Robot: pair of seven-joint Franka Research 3 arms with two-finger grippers.
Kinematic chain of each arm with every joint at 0, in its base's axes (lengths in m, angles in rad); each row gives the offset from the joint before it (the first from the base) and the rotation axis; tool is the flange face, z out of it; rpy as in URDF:
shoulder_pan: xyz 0 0 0.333 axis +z
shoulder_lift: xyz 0 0 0 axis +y
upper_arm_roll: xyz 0 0 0.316 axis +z
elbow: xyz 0.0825 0 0 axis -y
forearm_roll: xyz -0.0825 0 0.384 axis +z
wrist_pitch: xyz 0 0 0 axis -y
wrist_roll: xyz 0.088 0 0 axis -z
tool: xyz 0 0 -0.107 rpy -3.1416 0 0
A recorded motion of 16 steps. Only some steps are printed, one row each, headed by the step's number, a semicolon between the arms.
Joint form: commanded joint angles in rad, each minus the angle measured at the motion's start. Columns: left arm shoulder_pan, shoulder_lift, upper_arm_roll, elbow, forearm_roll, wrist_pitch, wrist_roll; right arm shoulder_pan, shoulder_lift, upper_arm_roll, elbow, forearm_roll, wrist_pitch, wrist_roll.
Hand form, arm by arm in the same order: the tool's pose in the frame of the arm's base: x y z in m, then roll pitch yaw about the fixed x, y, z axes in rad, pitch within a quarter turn. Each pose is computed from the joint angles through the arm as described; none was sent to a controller.
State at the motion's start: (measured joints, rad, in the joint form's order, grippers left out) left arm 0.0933 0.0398 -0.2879 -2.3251 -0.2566 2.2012 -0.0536; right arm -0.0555 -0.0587 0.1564 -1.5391 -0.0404 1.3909 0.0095
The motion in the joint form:
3: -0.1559 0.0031 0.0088 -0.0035 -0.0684 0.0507 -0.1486; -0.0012 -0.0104 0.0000 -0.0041 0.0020 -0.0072 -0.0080
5: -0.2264 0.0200 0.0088 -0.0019 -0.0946 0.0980 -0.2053; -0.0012 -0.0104 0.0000 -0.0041 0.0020 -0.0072 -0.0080
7: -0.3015 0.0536 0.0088 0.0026 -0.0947 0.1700 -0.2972; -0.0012 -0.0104 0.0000 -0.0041 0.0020 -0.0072 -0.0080
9: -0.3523 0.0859 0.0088 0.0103 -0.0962 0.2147 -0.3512; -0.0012 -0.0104 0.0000 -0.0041 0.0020 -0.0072 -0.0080
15: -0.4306 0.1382 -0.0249 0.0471 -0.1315 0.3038 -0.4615; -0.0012 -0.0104 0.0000 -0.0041 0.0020 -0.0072 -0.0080
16: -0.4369 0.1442 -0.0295 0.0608 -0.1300 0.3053 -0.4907; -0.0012 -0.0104 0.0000 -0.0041 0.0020 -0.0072 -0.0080
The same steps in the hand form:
3: 0.4664 -0.1754 0.3122 2.9362 0.1882 0.0614; 0.5106 0.0497 0.6583 3.0923 0.0909 0.0897
5: 0.4585 -0.2087 0.3082 2.9230 0.1783 0.0734; 0.5106 0.0497 0.6583 3.0923 0.0909 0.0897
7: 0.4504 -0.2434 0.2990 2.9256 0.1597 0.1055; 0.5106 0.0497 0.6583 3.0923 0.0909 0.0897
9: 0.4437 -0.2674 0.2896 2.9247 0.1555 0.1194; 0.5106 0.0497 0.6583 3.0923 0.0909 0.0897
15: 0.4293 -0.3231 0.2860 2.8805 0.1422 0.1604; 0.5106 0.0497 0.6583 3.0923 0.0909 0.0897
16: 0.4295 -0.3303 0.2887 2.8766 0.1441 0.1770; 0.5106 0.0497 0.6583 3.0923 0.0909 0.0897

